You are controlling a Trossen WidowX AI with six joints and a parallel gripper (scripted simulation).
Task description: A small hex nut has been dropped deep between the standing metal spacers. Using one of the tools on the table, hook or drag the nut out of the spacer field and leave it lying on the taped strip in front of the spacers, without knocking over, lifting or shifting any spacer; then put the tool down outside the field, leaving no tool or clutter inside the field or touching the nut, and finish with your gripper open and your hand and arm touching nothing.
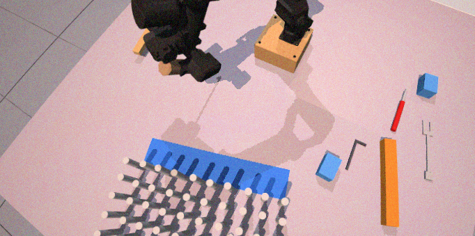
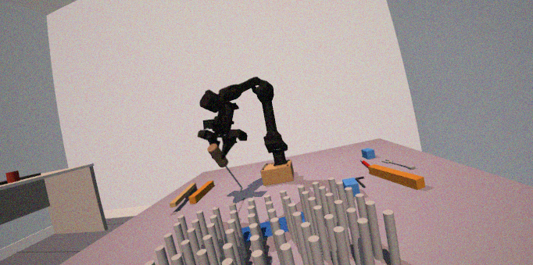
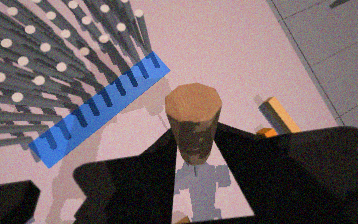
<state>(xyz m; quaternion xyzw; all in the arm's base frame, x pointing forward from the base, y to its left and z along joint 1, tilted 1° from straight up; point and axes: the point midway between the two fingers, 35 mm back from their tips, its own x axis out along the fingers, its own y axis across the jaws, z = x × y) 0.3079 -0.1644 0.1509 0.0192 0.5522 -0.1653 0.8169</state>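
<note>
Now: gripper tip 80 mm above the tool with brown wooden handle, 60 mm past it and 10 mm to the right of it. From my gripper tip the other things lie so: blue taped strip 200 mm below, 150 mm to the left, 140 mm ahead; red screwdriver 550 mm to the left, 290 mm behind, 190 mm below; black hex key 480 mm to the left, 190 mm below, 90 mm behind.
</note>
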